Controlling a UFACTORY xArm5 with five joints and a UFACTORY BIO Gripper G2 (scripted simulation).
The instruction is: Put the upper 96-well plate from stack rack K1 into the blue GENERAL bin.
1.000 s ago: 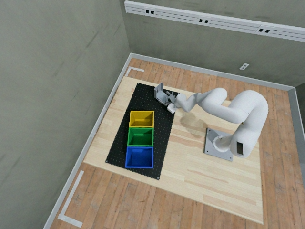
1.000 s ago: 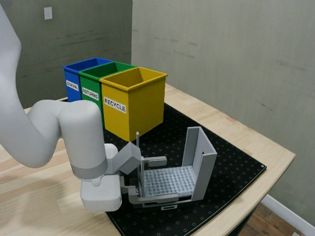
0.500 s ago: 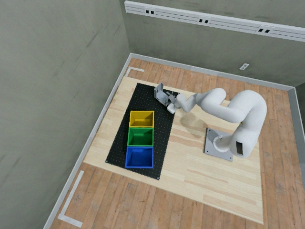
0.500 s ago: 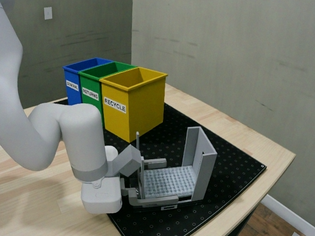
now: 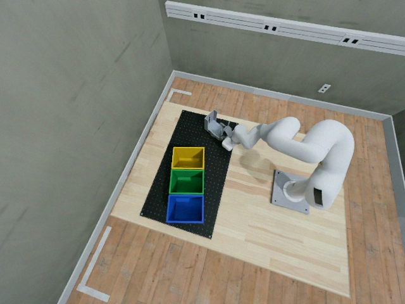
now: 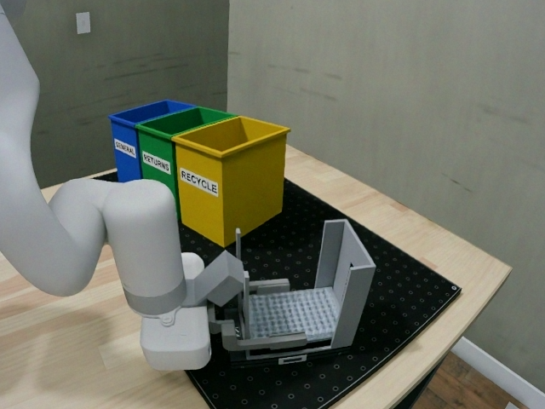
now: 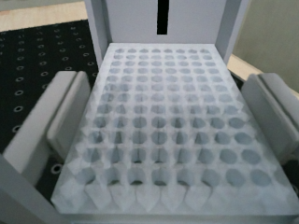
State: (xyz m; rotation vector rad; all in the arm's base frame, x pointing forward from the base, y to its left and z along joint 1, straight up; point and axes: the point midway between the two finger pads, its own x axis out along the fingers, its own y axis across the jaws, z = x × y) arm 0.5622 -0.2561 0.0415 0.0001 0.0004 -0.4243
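My gripper is now 2 cm short of the clear 96-well plate, 1 cm to the left of it and 1 cm above it. The rest, counted from my hand: green returns bin: 43 cm to the left, 6 cm ahead, 4 cm above; yellow recycle bin: 30 cm to the left, 10 cm ahead, 4 cm above; black plate: 2 cm below, 2 cm ahead, 1 cm to the right.
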